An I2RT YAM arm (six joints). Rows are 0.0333 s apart.
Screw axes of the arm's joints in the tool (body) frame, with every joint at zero. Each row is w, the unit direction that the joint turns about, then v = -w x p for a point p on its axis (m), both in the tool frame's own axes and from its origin. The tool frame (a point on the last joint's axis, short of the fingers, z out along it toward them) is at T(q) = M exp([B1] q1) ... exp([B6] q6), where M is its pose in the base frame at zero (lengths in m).
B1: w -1 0 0 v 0.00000 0.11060 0.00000
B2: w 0 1 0 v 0.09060 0.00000 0.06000
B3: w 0 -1 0 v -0.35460 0.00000 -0.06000
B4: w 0 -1 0 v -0.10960 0.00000 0.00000
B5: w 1 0 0 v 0.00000 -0.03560 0.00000
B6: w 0 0 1 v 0.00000 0.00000 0.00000
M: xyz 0.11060 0.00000 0.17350 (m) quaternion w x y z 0.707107 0 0.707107 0
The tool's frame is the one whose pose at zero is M.
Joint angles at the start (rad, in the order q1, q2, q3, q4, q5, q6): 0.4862, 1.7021, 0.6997, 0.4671, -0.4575, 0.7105
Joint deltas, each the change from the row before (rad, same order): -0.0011, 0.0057, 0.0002, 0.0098, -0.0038, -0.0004; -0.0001, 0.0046, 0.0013, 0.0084, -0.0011, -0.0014; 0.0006, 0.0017, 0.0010, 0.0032, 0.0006, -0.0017; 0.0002, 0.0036, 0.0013, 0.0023, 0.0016, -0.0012; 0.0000, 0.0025, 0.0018, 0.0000, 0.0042, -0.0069; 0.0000, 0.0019, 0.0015, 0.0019, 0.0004, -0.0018; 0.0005, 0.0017, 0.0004, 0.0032, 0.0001, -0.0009; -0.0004, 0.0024, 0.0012, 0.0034, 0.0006, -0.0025; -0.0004, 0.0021, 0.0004, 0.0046, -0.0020, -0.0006; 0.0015, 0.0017, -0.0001, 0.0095, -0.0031, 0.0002; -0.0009, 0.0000, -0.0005, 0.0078, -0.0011, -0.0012; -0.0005, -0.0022, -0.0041, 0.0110, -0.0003, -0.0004
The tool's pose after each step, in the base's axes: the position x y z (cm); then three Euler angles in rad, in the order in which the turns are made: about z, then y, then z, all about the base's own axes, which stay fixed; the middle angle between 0 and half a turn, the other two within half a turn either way. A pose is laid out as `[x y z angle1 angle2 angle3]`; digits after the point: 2 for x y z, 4 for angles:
[28.35 16.74 14.62 0.9658 2.0414 1.0080]
[28.43 16.78 14.59 0.9621 2.0367 1.0078]
[28.46 16.81 14.60 0.9587 2.0347 1.0071]
[28.51 16.84 14.54 0.9567 2.0351 1.0056]
[28.56 16.85 14.51 0.9481 2.0368 1.0012]
[28.61 16.88 14.51 0.9453 2.0356 1.0004]
[28.63 16.91 14.49 0.9433 2.0339 1.0004]
[28.68 16.92 14.48 0.9393 2.0322 0.9988]
[28.72 16.93 14.47 0.9381 2.0292 0.9998]
[28.73 17.00 14.51 0.9356 2.0217 1.0028]
[28.77 16.99 14.57 0.9309 2.0151 1.0014]
[28.74 16.96 14.63 0.9257 2.0071 0.9991]

